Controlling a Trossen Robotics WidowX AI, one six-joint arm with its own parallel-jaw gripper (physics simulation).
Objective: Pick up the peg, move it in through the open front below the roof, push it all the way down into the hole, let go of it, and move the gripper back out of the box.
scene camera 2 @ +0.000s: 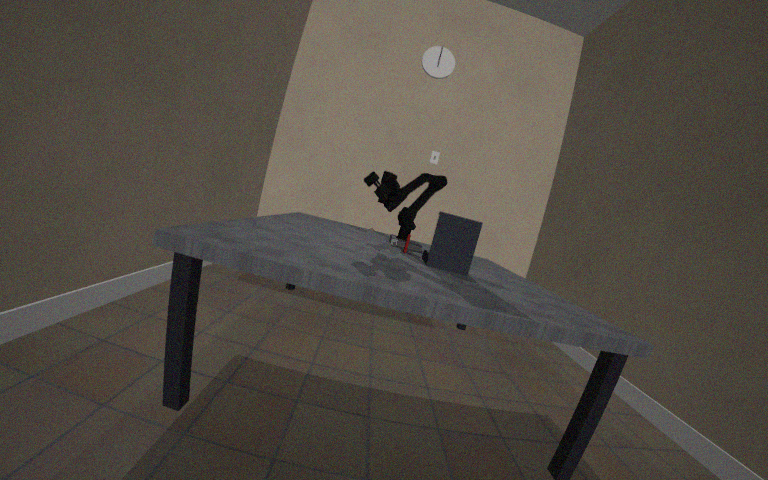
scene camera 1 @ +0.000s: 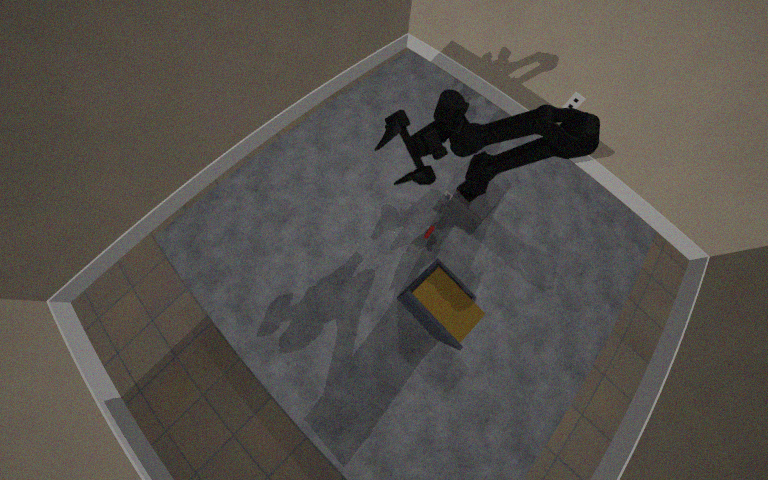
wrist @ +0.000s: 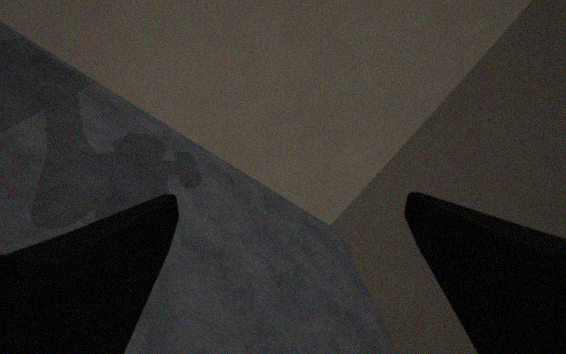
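Pixels of known places: gripper, between the fingertips: (scene camera 2: pixel 380 190) (scene camera 1: pixel 385 167) (wrist: pixel 293 204); arm's base, origin of its link: (scene camera 2: pixel 402 239) (scene camera 1: pixel 469 190).
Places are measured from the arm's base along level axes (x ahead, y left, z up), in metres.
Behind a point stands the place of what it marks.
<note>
The red peg (scene camera 1: pixel 429 232) {z 0.024, x 0.217, y 0.032 m} (scene camera 2: pixel 407 243) {z 0.008, x 0.218, y 0.032 m} stands upright on the table, between the arm's base and the box. The box (scene camera 1: pixel 425 324) {z 0.043, x 0.398, y 0.217 m} (scene camera 2: pixel 455 243) {z 0.072, x 0.399, y 0.202 m} has dark grey walls and a yellow roof (scene camera 1: pixel 447 304) {z 0.169, x 0.352, y 0.194 m}; its hole does not show. My gripper (scene camera 1: pixel 385 166) {z 0.196, x 0.264, y -0.131 m} (wrist: pixel 293 204) {z 0.196, x 0.264, y -0.131 m} is open and empty, high above the table and apart from the peg and the box. In scene camera 2 the gripper is small, dark and partly hidden behind its own parts. The peg and the box do not show in the wrist view.
The grey table (scene camera 1: pixel 237 249) {z -0.033, x 0.714, y -0.301 m} (scene camera 2: pixel 237 254) {z -0.039, x 0.904, y -0.310 m} bears the arm, whose base stands near its edge. Shadows of the arm fall across the table top. A small pale item (scene camera 2: pixel 394 240) {z -0.011, x 0.058, y -0.034 m} lies beside the peg. A small dark round thing (scene camera 2: pixel 425 256) {z -0.011, x 0.334, y 0.113 m} is at the box's left side. Walls stand beyond the table.
</note>
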